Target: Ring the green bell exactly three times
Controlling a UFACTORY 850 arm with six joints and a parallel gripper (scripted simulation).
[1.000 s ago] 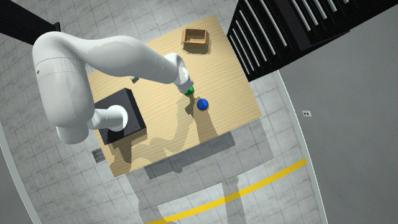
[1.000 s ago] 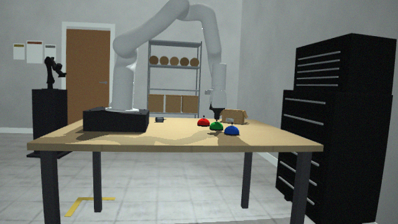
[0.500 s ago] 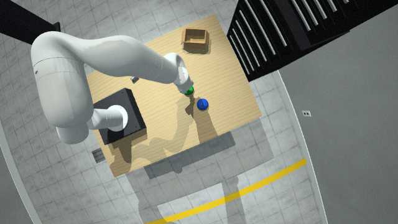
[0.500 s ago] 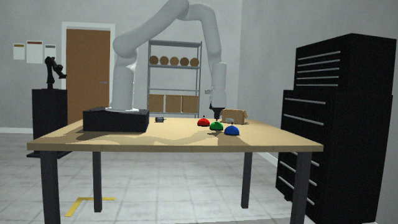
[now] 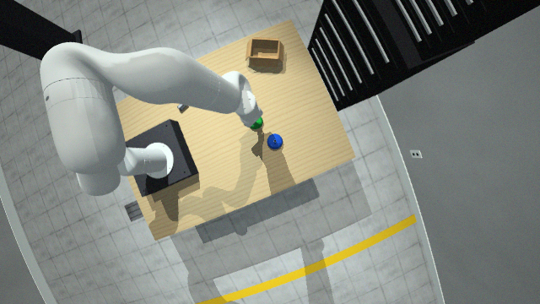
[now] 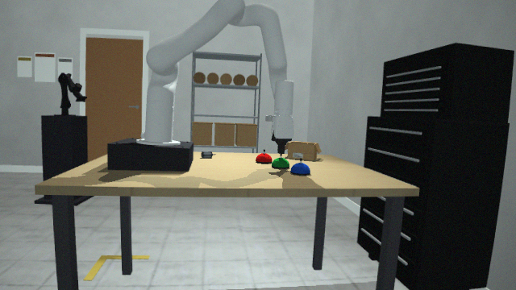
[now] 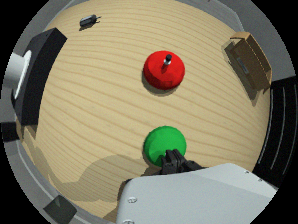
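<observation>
My gripper is now 5 cm above the green bell. From my hand the other things lie so: cardboard box 35 cm to the left, 17 cm ahead, 4 cm below; blue bell 14 cm to the right, 7 cm ahead, 5 cm below; red bell 14 cm to the left, 7 cm behind, 5 cm below.
</observation>
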